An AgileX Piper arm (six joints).
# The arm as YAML. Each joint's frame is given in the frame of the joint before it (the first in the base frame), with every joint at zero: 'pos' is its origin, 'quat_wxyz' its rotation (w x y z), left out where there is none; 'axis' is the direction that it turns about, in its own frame. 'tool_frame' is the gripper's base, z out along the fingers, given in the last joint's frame.
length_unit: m
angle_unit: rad
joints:
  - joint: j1
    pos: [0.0, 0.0, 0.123]
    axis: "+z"
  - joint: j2
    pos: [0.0, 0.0, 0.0]
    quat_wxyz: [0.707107, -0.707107, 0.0, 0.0]
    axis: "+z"
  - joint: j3
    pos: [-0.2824, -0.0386, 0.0]
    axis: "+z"
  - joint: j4
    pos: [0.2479, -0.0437, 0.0]
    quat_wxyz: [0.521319, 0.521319, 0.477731, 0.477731]
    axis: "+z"
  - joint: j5
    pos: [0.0, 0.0, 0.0]
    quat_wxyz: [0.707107, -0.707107, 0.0, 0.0]
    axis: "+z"
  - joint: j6
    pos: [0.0, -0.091, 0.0]
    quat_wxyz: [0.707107, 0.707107, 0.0, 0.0]
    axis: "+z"
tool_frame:
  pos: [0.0, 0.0, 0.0]
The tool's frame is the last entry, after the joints.
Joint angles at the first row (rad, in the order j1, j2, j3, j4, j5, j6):
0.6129, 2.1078, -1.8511, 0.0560, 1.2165, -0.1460
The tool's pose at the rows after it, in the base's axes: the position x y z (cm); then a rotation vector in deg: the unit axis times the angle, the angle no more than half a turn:
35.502, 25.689, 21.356, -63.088, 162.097, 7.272
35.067, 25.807, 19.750, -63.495, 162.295, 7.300
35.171, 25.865, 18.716, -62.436, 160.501, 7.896
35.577, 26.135, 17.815, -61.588, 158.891, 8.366
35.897, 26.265, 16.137, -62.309, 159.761, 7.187
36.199, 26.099, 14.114, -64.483, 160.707, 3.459
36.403, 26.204, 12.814, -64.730, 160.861, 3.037
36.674, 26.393, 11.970, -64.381, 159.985, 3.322
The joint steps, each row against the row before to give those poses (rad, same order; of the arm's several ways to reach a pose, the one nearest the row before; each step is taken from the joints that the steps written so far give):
0.0019, 0.0058, 0.0760, 0.0041, -0.0167, 0.0000
0.0078, 0.0032, 0.0593, 0.0025, -0.0572, 0.0000
0.0000, 0.0024, 0.0400, 0.0007, -0.0786, 0.0000
0.0000, 0.0175, 0.0085, 0.0000, -0.0579, 0.0000
0.0000, 0.0384, 0.0001, -0.0099, -0.0177, -0.0009
0.0000, 0.0436, 0.0034, -0.0409, -0.0101, 0.0000
0.0000, 0.0286, 0.0020, -0.0043, -0.0256, 0.0000
0.0000, 0.0196, 0.0000, -0.0004, -0.0364, 0.0000

